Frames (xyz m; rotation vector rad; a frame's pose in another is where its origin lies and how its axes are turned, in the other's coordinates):
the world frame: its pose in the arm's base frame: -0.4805 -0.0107 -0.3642 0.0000 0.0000 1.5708
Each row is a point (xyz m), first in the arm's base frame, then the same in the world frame.
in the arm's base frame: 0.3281 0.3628 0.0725
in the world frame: 0.3735 -0.8086 0.4367
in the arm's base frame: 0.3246 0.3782 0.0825
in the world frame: 0.3889 -0.8051 0.4467
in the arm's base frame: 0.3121 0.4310 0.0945
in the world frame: 0.4417 -0.7926 0.4587
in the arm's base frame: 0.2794 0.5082 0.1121
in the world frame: 0.5189 -0.7599 0.4763
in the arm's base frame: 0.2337 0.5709 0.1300
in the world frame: 0.5816 -0.7142 0.4942
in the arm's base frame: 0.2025 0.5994 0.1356
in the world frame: 0.6101 -0.6830 0.4998
